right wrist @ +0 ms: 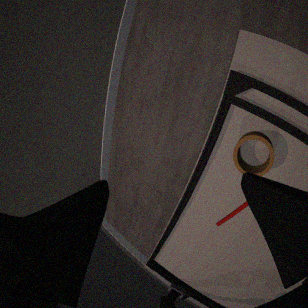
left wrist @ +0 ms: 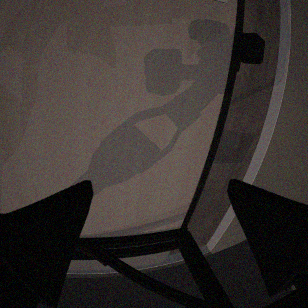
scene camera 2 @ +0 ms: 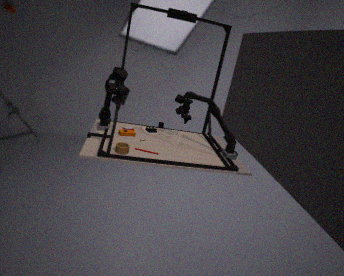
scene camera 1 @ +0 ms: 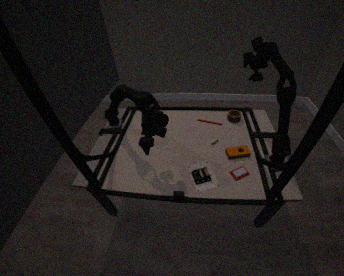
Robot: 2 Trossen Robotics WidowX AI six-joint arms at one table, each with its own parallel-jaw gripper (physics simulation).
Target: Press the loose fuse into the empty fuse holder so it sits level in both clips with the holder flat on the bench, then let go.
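Places are measured from the left arm's base along level axes (x right, y ahead, z up), in centimetres.
Pixels of known places: left gripper, between the fingertips: (left wrist: 161,187) (scene camera 2: 183,120) (scene camera 1: 148,149); right gripper, between the fingertips: (right wrist: 177,184) (scene camera 2: 120,107) (scene camera 1: 246,73); left arm's base, origin of its link: (right wrist: 175,292) (scene camera 2: 229,151) (scene camera 1: 114,123); right arm's base, origin of its link: (scene camera 2: 103,124) (scene camera 1: 276,160).
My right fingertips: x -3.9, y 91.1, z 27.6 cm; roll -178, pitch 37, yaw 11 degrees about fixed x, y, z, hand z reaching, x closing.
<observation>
For each thing: its top centre in the pictures, then the offset to it from my right fingertips. "pt": a spot on its surface instead.
- small brass-coloured piece, centre of its top: (scene camera 1: 214,141) (scene camera 2: 143,139) dx +26.5, dy -24.4, dz -30.9 cm
- fuse holder, centre of its top: (scene camera 1: 203,172) (scene camera 2: 150,127) dx +49.7, dy -35.5, dz -28.8 cm
- white board, a spot on its surface: (scene camera 1: 208,187) pt dx +56.9, dy -33.8, dz -32.2 cm
- orange box-like device, centre of its top: (scene camera 1: 238,150) (scene camera 2: 127,130) dx +37.1, dy -13.0, dz -29.0 cm
- red-edged white item, centre of its top: (scene camera 1: 240,171) dx +50.4, dy -15.9, dz -31.0 cm
- tan ring, centre of its top: (right wrist: 253,156) (scene camera 2: 122,144) (scene camera 1: 234,113) dx +4.5, dy -5.3, dz -27.4 cm
- red stick, centre of its top: (right wrist: 235,211) (scene camera 1: 209,121) (scene camera 2: 146,150) dx +6.4, dy -23.5, dz -31.8 cm
The loose fuse, a small brass-coloured piece (scene camera 1: 215,142) (scene camera 2: 143,140), lies on the bench. The fuse holder (scene camera 1: 201,176) (scene camera 2: 151,129) is a dark block with pale strips on a white board (scene camera 1: 208,187); its clips are too small and dim to make out. The fuse lies apart from it. My left gripper (scene camera 1: 145,150) (scene camera 2: 187,120) (left wrist: 161,187) is open and empty, high above the bench, to the left of the fuse in scene camera 1. My right gripper (scene camera 1: 255,78) (scene camera 2: 118,102) (right wrist: 177,184) is open and empty, raised high at the far right in scene camera 1.
An orange box-like device (scene camera 1: 237,152) (scene camera 2: 127,133) and a red-edged white item (scene camera 1: 239,173) lie right of the holder in scene camera 1. A tan ring (scene camera 1: 234,120) (scene camera 2: 122,149) (right wrist: 236,155) and a red stick (scene camera 1: 210,122) (scene camera 2: 146,151) (right wrist: 232,214) lie farther back. Black frame bars edge the bench.
</observation>
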